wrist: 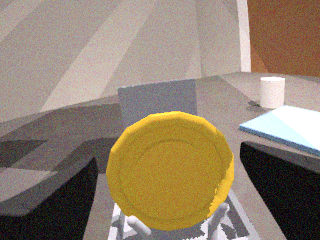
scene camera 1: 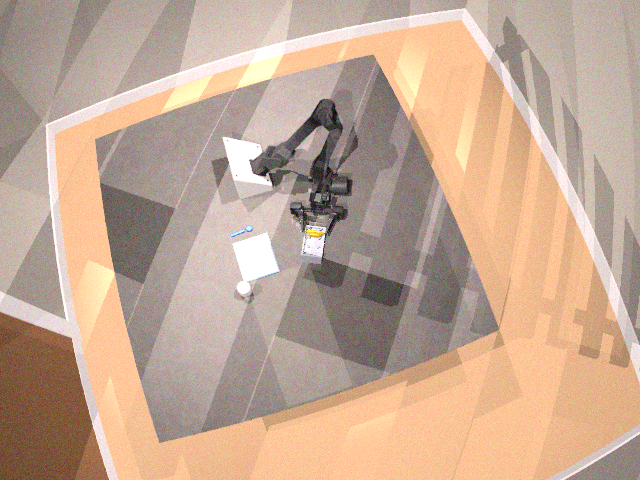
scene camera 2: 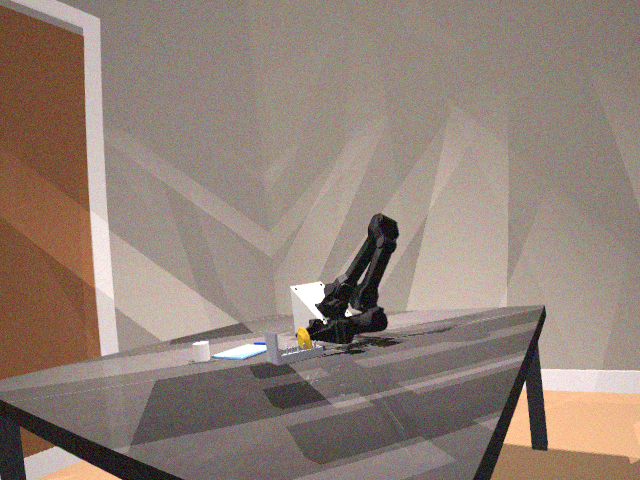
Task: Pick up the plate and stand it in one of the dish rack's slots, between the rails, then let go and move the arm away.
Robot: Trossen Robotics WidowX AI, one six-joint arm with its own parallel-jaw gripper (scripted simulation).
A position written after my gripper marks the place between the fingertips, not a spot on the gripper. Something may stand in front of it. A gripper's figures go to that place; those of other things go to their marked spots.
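Scene:
A yellow plate [wrist: 172, 168] is 0.10 m from the lens, I find, and my gripper [wrist: 170, 157] is likewise 0.10 m from the lens.

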